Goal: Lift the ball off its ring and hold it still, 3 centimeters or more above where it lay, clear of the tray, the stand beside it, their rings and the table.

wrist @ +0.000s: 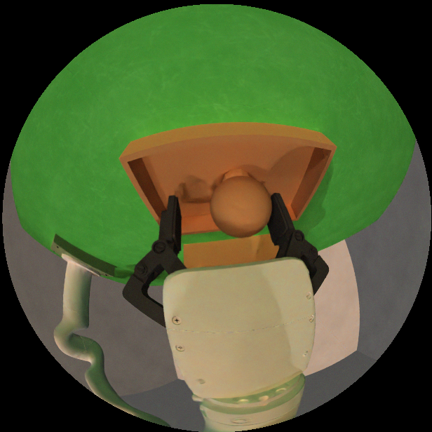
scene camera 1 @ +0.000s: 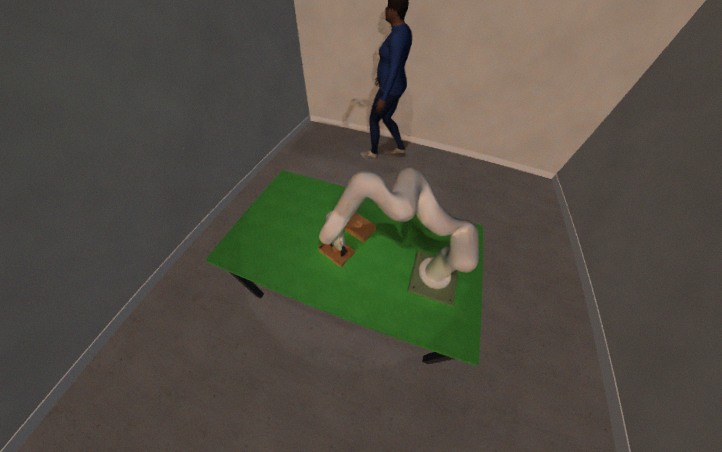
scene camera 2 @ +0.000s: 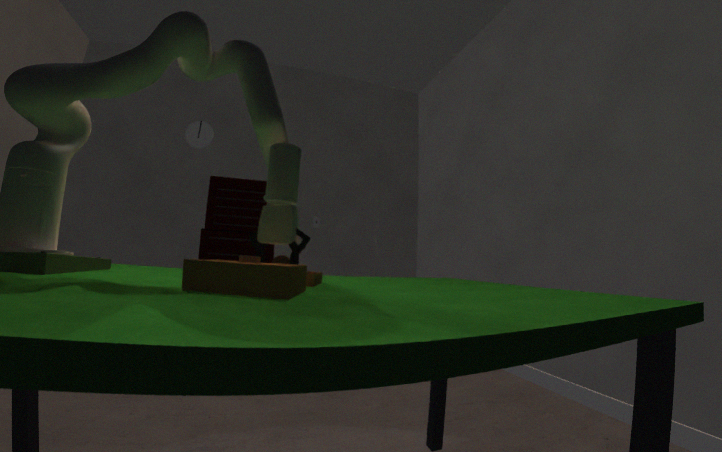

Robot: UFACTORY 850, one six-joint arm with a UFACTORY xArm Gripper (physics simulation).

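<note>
The orange-brown ball (wrist: 241, 206) (scene camera 2: 281, 259) is at the tray (wrist: 230, 129) (scene camera 2: 314, 278) (scene camera 1: 329, 256), a shallow orange box with raised walls. Part of its ring (wrist: 235, 174) shows behind the ball in the wrist view. My gripper (wrist: 225, 202) (scene camera 2: 277, 254) (scene camera 1: 337, 248) is open, low over the tray, with the ball between its spread fingers. The ball is much nearer the right finger in the wrist view; whether they touch I cannot tell. A wide gap separates it from the left finger. In scene camera 1 the gripper and arm hide the ball.
The orange stand (scene camera 1: 364, 230) (scene camera 2: 239, 279) (wrist: 227, 252) is beside the tray, with its own ring (scene camera 1: 358, 223) (scene camera 2: 249, 258) on top. The arm's base plate (scene camera 1: 431, 295) is on the green table (scene camera 1: 298, 277). A person (scene camera 1: 393, 63) is beyond the table. A dark red cabinet (scene camera 2: 234, 218) stands behind.
</note>
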